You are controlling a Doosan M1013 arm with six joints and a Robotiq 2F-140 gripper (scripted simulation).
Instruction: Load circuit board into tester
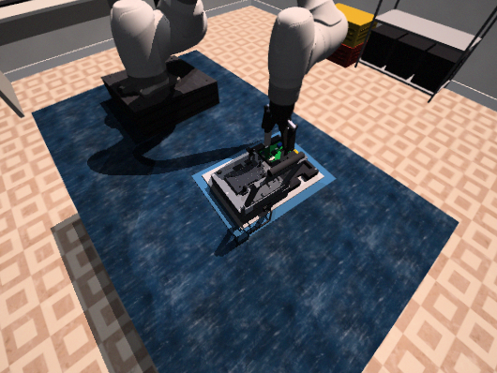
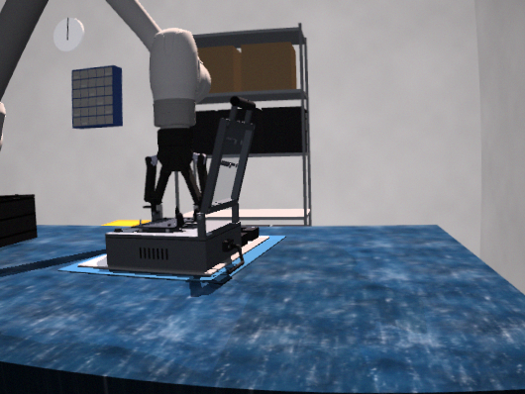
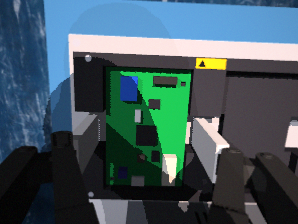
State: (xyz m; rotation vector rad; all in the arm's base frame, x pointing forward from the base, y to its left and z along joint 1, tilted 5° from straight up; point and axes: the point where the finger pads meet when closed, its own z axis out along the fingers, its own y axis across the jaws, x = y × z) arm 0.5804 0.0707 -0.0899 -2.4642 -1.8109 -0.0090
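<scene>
Now: the green circuit board 2 cm below my hand. The rest, counted from my hand: latch hook 4 cm behind, 11 cm to the right, 5 cm above; then tester lid 12 cm ahead, 22 cm to the right, 14 cm above; then tester plate 1 cm ahead, 18 cm to the right, 3 cm above.
</scene>
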